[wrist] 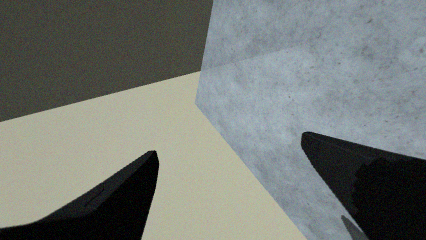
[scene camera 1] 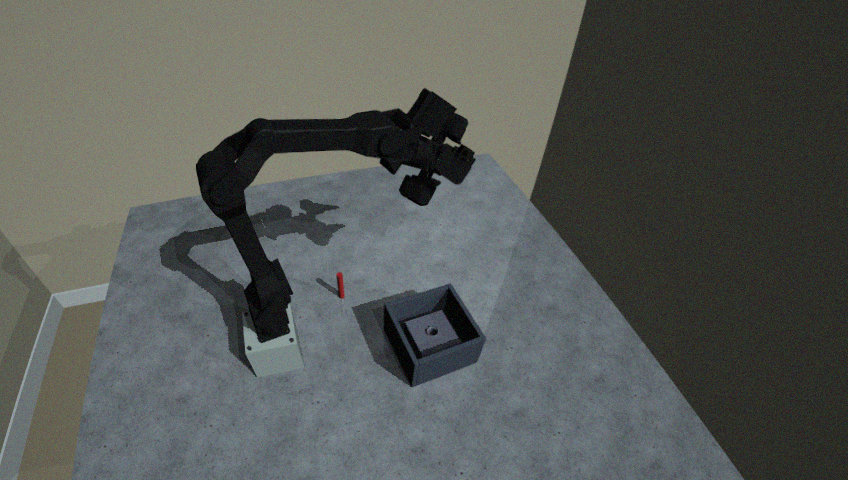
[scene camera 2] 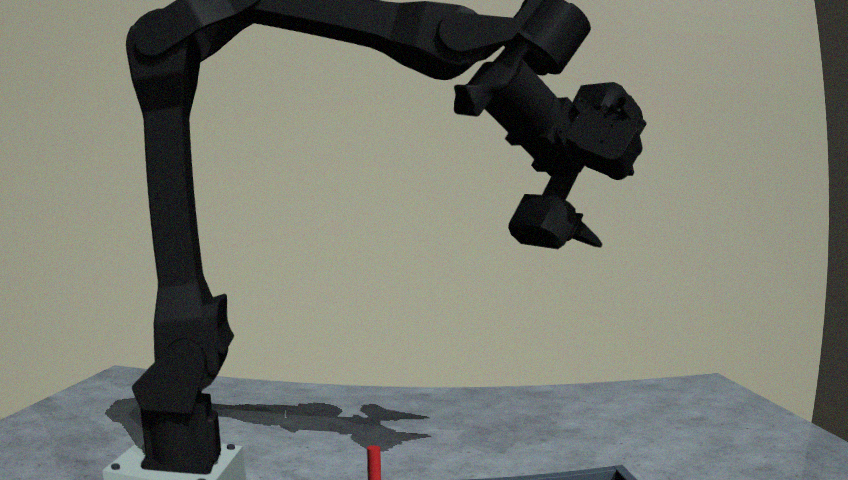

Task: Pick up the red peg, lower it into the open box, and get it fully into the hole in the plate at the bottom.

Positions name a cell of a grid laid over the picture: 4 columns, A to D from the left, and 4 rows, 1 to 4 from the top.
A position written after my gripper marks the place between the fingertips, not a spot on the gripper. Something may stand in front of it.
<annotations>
My gripper shows in the wrist view (C3), in scene camera 1 (C2) and in scene camera 2 (C2). A grey plate shows in scene camera 1 (C3); in the wrist view it is out of frame, in scene camera 2 it is out of frame.
</annotations>
